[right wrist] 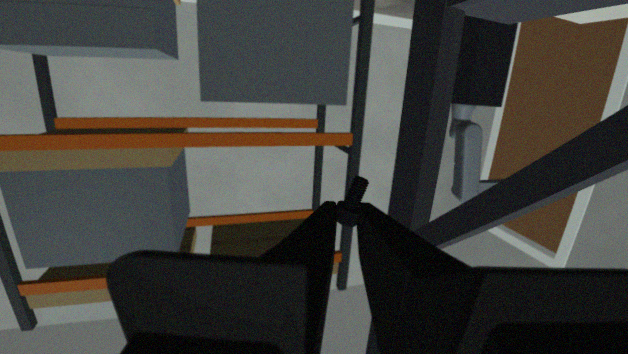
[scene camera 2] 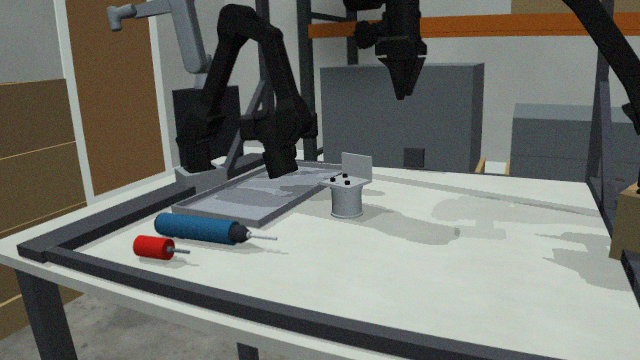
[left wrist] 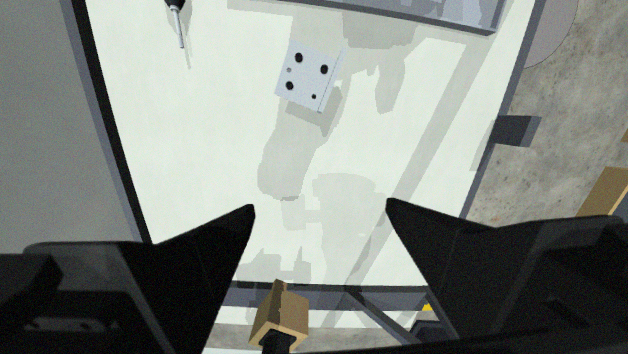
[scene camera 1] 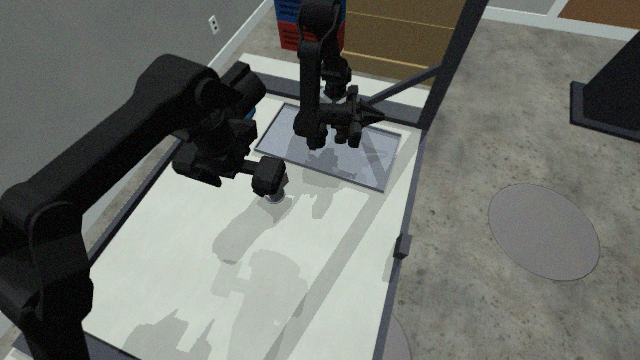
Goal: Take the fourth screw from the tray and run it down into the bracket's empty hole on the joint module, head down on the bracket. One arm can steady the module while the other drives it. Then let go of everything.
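Places are measured from the left arm's base along level axes (x ahead, y left, z up), in centimetres.
Where they show: left gripper, between the fingertips: (scene camera 2: 404, 97) (left wrist: 320, 207) (scene camera 1: 241, 190); right gripper, between the fingertips: (right wrist: 346, 212) (scene camera 1: 384, 116); left arm's base, origin of its link: (left wrist: 277, 339); right arm's base, origin of its link: (scene camera 2: 199, 168) (scene camera 1: 335, 93).
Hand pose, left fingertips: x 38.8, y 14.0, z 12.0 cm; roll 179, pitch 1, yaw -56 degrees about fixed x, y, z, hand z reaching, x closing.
Note:
Things, the pixels of their top centre, and the offset from my left fingertips. "pt": a spot on its surface instead.
- grey joint module, centre of its top: (scene camera 2: 346, 181) dx +8.5, dy +6.7, dz -15.7 cm
- small dark empty hole, centre of its top: (left wrist: 313, 96) dx +7.1, dy +4.7, dz -16.1 cm
- black screw, centre of its top: (right wrist: 350, 223) dx +42.8, dy -1.8, dz -8.6 cm
- tray, centre of its top: (scene camera 2: 271, 183) (scene camera 1: 328, 140) dx +32.3, dy +9.2, dz -20.5 cm
- blue driver, centre of its top: (scene camera 2: 211, 219) dx +13.2, dy +32.3, dz -18.0 cm
- red-handled tool, centre of its top: (scene camera 2: 162, 238) dx +12.1, dy +41.3, dz -18.7 cm
- driver's bit, centre of its top: (left wrist: 176, 21) dx +5.8, dy +27.6, dz -19.7 cm
- cardboard box, a spot on its surface: (scene camera 2: 627, 220) pt dx -35.6, dy -9.0, dz -15.7 cm
The grey joint module (scene camera 2: 346, 202) stands upright on the table, mostly hidden in scene camera 1. Its bracket (scene camera 2: 357, 167) (left wrist: 306, 75) bears three black screw heads (left wrist: 298, 57) (left wrist: 324, 69) (left wrist: 289, 85). A small dark empty hole (left wrist: 313, 96) lies near the upright flange, and a small grey spot shows at the opposite edge. My left gripper (scene camera 1: 252, 184) (scene camera 2: 404, 96) (left wrist: 320, 207) is open and empty, high above the table. My right gripper (scene camera 1: 384, 116) (right wrist: 346, 212) is shut on the head of a black screw (right wrist: 357, 189), its threaded shank pointing away from the fingers, above the tray (scene camera 1: 382, 191) (scene camera 2: 215, 216) (left wrist: 450, 26).
A blue driver (scene camera 2: 195, 227) with a thin bit and a red-handled tool (scene camera 2: 153, 247) lie beside the tray. The driver's bit (left wrist: 179, 30) also shows in the left wrist view. A dark frame (scene camera 2: 210, 296) edges the table. A cardboard box (scene camera 2: 627, 220) stands at the picture's right.

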